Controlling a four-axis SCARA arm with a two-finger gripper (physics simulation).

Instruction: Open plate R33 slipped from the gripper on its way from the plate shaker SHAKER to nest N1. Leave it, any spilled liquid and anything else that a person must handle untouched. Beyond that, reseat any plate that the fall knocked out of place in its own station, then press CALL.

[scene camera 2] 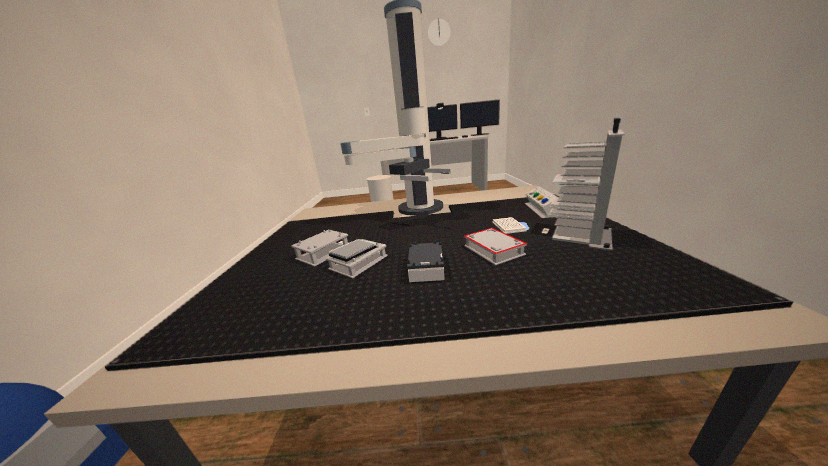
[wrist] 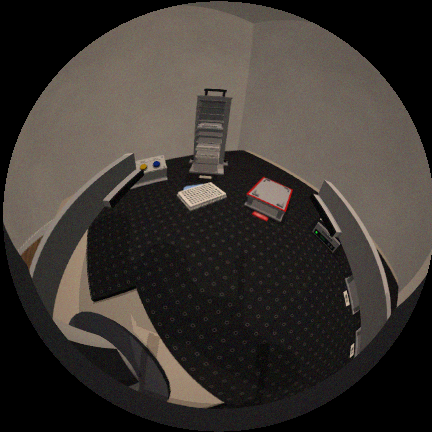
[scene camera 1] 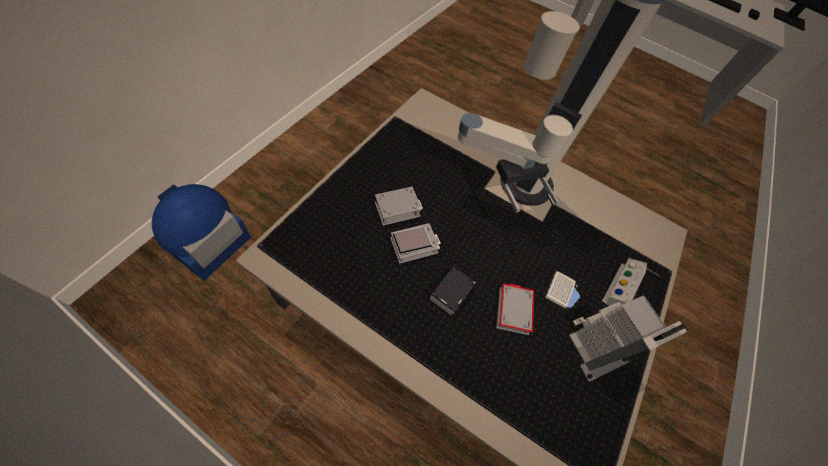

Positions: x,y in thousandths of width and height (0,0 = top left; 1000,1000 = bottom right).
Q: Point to a dark shaker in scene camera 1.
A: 542,634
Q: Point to a button box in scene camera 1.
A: At 753,619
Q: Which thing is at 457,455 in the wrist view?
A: A white plate.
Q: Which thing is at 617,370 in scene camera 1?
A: My gripper.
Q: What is my gripper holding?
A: Nothing.
